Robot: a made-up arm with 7 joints. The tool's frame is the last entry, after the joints. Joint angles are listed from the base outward.
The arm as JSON. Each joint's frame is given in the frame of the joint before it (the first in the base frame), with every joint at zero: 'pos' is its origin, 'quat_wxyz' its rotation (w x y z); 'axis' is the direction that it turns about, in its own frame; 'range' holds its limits. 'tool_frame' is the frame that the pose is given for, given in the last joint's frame.
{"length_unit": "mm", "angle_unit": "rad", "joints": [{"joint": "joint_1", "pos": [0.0, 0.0, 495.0], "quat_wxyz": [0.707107, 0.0, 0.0, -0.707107], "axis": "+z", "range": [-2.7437, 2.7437]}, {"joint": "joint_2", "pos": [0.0, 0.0, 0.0], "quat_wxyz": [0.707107, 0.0, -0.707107, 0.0], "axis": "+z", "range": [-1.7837, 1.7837]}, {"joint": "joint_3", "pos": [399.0, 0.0, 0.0], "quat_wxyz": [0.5, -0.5, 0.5, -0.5], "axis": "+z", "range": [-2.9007, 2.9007]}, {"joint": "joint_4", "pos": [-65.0, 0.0, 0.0], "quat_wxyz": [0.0, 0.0, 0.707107, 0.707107], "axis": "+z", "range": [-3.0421, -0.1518]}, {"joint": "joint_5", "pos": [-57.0, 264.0, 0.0], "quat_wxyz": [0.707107, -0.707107, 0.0, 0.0], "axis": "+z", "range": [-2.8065, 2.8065]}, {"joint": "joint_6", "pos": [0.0, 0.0, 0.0], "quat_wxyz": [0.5, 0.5, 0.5, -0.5], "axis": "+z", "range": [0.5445, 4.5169]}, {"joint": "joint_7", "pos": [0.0, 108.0, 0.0], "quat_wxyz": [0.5, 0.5, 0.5, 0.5], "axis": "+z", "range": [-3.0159, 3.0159]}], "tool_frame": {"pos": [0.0, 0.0, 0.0], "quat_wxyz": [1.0, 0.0, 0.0, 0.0]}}
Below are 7 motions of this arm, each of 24 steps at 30 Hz.
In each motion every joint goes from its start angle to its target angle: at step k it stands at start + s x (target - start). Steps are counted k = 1, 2, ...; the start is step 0. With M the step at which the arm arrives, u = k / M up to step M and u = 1 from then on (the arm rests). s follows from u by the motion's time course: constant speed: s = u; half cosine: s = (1 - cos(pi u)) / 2; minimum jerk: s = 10 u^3 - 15 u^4 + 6 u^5.
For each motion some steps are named. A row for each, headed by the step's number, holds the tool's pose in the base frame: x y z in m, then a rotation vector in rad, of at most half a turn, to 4 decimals.
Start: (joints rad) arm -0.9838 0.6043 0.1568 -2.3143 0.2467 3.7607 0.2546
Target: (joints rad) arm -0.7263 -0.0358 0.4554 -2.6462 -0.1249 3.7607 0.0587
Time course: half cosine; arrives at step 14
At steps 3, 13, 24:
3: 0.2909 -0.3416 0.6479 2.1498 -1.6247 1.2195
13: 0.2739 -0.0634 0.7934 2.5357 -0.2399 1.6230
24: 0.2722 -0.0594 0.7943 2.5350 -0.2177 1.6257

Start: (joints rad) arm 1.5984 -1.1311 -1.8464 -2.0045 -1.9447 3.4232 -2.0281
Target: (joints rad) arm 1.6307 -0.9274 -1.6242 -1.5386 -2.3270 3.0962 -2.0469
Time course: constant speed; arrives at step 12
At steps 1, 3, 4, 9, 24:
1: 0.3129 -0.2715 0.6544 -0.0604 1.8143 0.6306
3: 0.3215 -0.2688 0.6752 -0.1120 1.7980 0.4616
4: 0.3257 -0.2674 0.6858 -0.1339 1.7857 0.3773
9: 0.3447 -0.2600 0.7416 -0.2030 1.6844 -0.0358
24: 0.3540 -0.2555 0.7778 -0.2125 1.5944 -0.2717

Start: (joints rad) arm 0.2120 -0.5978 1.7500 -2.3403 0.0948 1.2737 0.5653
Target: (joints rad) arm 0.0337 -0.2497 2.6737 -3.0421 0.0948 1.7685 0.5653
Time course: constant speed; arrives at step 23
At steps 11, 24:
11: -0.2113 0.1999 0.5087 1.3137 1.1375 0.0574
24: -0.1666 0.0772 0.4931 0.9317 1.3696 0.1389

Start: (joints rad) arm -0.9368 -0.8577 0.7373 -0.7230 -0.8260 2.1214 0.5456
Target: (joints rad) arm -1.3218 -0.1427 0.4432 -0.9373 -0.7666 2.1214 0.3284
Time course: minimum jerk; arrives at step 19
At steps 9, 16, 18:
9: 0.0732 0.2593 1.2049 1.0929 -0.6676 1.6711
16: 0.1909 -0.0829 1.2159 1.3712 -1.0050 1.0786
18: 0.1930 -0.1031 1.2121 1.3856 -1.0233 1.0444

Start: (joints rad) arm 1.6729 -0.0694 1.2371 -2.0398 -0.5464 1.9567 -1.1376
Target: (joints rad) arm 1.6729 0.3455 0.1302 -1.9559 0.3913 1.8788 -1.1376
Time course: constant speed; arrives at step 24
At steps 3, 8, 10, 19, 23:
3: -0.4091 0.1355 0.8193 -1.2647 2.4835 0.3487
8: -0.3663 0.2605 0.8035 -0.9183 2.7926 0.0151
10: -0.3425 0.3063 0.7921 -0.7588 2.8942 -0.1172
19: -0.1969 0.4673 0.7171 -0.0890 -2.9789 0.6145
23: -0.1182 0.5106 0.6787 -0.4686 -2.8080 0.7332

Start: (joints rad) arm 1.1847 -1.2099 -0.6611 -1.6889 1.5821 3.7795 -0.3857
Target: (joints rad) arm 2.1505 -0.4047 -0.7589 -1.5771 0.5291 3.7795 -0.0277
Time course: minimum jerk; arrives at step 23
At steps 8, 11, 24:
8: 0.1836 -0.3430 0.8669 -0.6725 1.2024 -0.9912
11: 0.2487 -0.2410 0.9327 -0.8460 0.9681 -1.1009
24: 0.2118 0.0680 1.0458 -0.9592 0.1434 -1.2126

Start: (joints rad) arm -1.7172 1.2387 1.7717 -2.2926 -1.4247 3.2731 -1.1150
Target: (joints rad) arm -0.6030 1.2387 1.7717 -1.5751 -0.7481 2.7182 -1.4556
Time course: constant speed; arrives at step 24
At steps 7, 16, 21, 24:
7: 0.3604 -0.2148 0.7679 1.1068 1.6894 1.8989
16: 0.4942 -0.1064 0.7900 1.1696 1.9548 1.9968
21: 0.5489 -0.0227 0.7970 -1.1281 -2.0729 -1.9859
24: 0.5728 0.0343 0.7994 -1.0368 -2.0525 -1.8875

